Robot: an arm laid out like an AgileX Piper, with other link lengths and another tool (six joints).
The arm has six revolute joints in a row. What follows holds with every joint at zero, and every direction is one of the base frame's. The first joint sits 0.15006 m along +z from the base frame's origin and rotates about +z. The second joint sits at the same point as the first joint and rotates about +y. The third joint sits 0.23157 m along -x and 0.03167 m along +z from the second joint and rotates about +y. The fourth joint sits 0.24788 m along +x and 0.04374 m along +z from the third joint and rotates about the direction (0.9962, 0, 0.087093). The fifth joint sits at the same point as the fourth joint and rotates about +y. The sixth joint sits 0.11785 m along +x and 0.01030 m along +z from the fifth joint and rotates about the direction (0.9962, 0, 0.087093). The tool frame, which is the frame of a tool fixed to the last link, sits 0.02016 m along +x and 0.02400 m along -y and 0.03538 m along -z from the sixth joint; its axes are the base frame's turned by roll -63.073, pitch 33.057 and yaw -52.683 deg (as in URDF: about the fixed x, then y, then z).
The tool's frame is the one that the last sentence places.
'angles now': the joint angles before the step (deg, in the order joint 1, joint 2, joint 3, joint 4, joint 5, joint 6). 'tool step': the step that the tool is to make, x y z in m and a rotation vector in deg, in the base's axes. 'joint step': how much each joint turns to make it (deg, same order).
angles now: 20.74, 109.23, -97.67, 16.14, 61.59, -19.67
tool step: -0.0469, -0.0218, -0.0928, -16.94, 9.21, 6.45
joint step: 4.42, 1.09, 20.34, -12.35, -6.44, 0.56
